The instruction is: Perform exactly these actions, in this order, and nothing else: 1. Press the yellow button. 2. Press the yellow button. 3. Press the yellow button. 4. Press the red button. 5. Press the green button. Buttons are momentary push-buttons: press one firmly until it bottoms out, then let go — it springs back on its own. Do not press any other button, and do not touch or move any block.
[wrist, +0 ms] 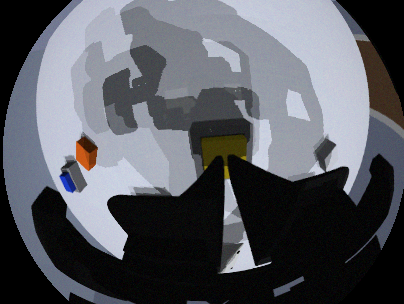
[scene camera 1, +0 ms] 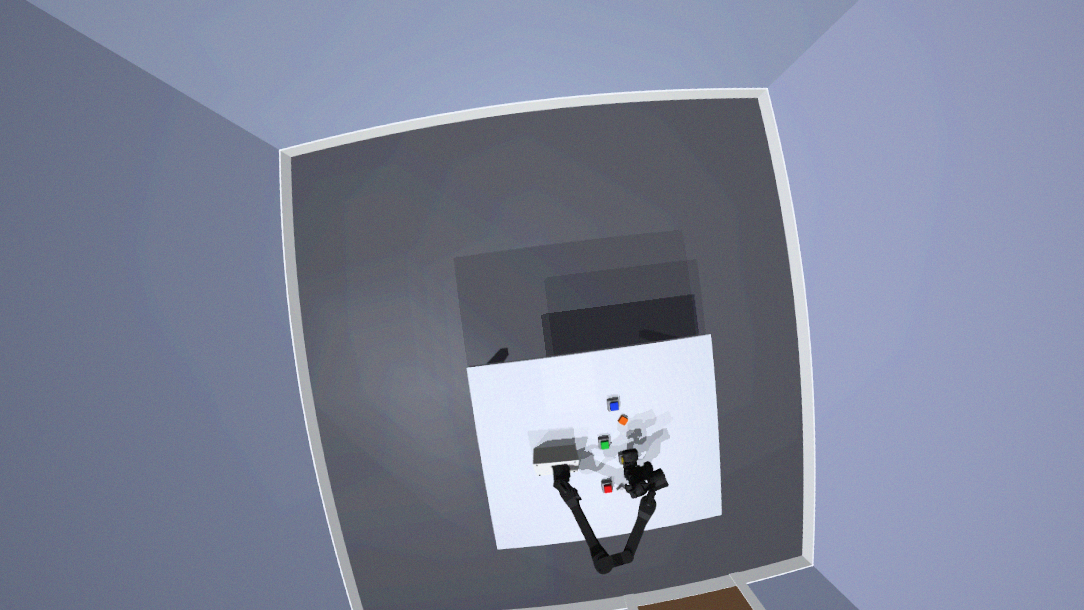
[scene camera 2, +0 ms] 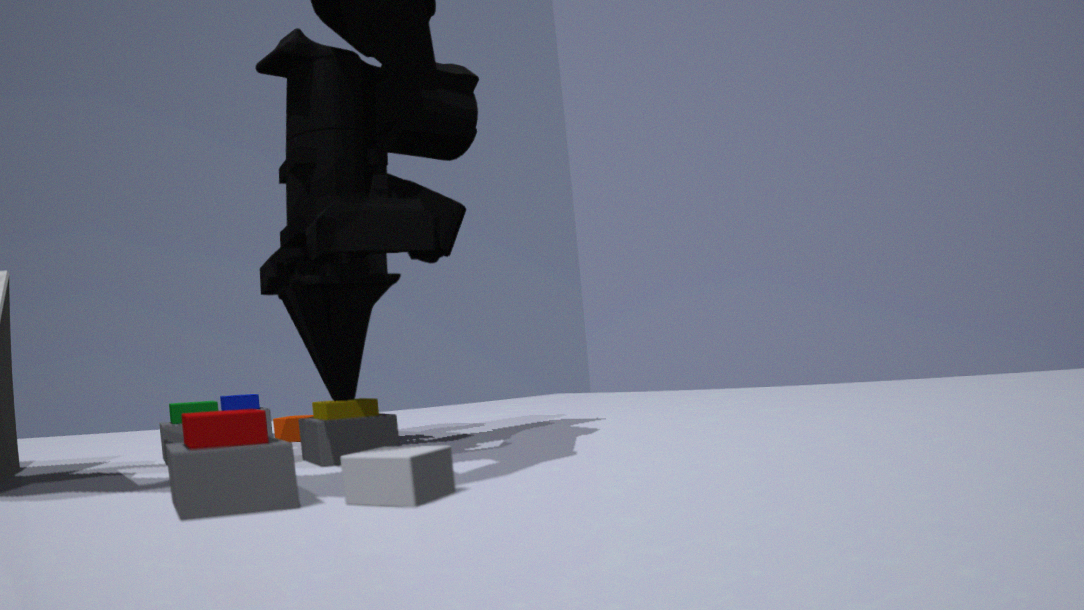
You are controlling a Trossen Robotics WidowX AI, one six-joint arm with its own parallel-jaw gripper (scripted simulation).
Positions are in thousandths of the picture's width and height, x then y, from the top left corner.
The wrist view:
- gripper: 556, 531
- yellow button: 526, 482
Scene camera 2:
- gripper: 317, 657
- yellow button: 300, 673
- grey block: 371, 781
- red button: 197, 704
